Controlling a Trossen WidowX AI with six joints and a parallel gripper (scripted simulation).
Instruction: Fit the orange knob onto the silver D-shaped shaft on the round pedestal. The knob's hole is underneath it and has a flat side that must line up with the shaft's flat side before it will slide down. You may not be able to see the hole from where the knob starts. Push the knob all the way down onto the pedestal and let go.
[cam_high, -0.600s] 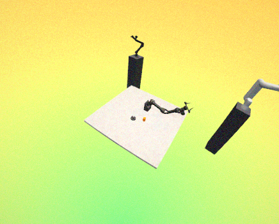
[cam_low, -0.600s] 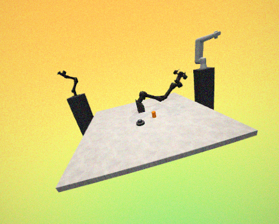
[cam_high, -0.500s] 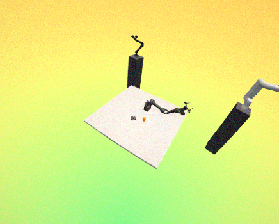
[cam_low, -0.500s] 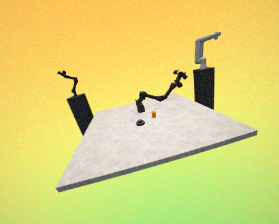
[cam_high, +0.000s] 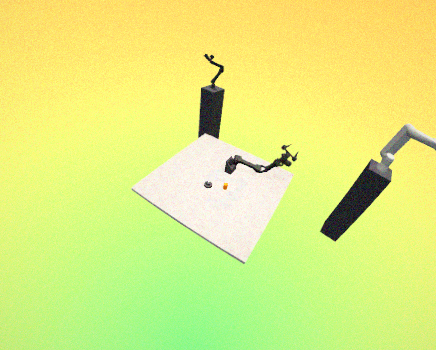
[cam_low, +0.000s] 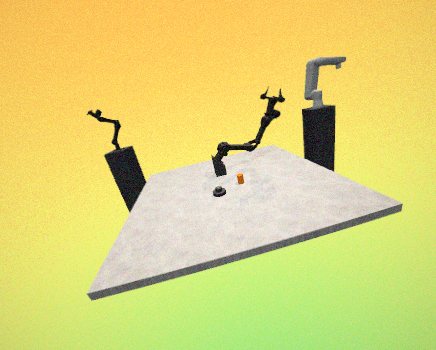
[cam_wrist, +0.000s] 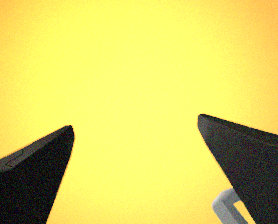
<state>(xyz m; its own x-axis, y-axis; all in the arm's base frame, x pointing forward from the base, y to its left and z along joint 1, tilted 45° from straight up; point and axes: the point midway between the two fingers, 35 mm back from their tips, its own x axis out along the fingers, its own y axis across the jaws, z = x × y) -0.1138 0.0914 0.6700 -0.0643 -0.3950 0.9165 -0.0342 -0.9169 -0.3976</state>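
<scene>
The orange knob is 50 cm below my gripper tip, 42 cm ahead of it and 41 cm to the right of it. Also, from my gripper tip: silver shaft: 56 cm to the right, 52 cm below, 51 cm ahead.
</scene>
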